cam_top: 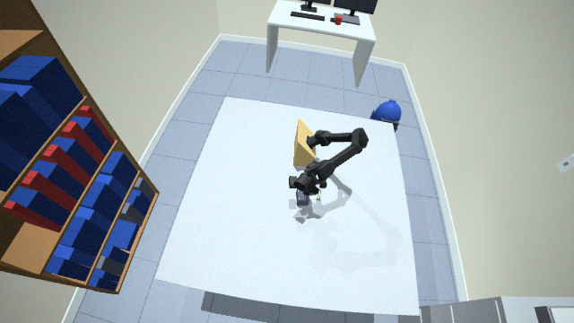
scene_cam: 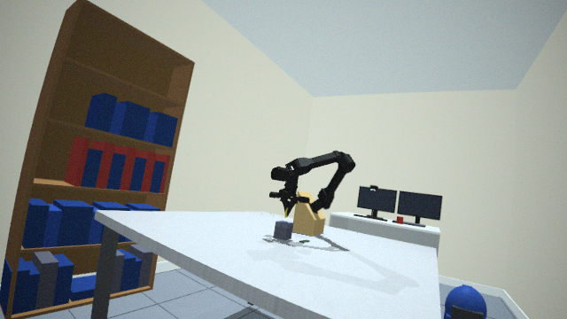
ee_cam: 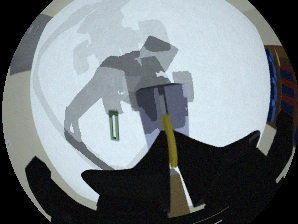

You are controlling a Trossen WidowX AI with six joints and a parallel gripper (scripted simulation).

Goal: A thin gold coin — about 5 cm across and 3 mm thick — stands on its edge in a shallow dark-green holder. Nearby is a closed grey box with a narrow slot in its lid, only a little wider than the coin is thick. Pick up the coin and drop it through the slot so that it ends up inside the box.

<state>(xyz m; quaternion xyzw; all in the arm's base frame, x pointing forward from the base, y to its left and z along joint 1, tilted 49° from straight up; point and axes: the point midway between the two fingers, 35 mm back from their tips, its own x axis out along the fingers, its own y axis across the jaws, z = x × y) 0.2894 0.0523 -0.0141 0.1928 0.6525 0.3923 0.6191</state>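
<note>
My gripper tip is now 10 mm below the gold coin.
</note>
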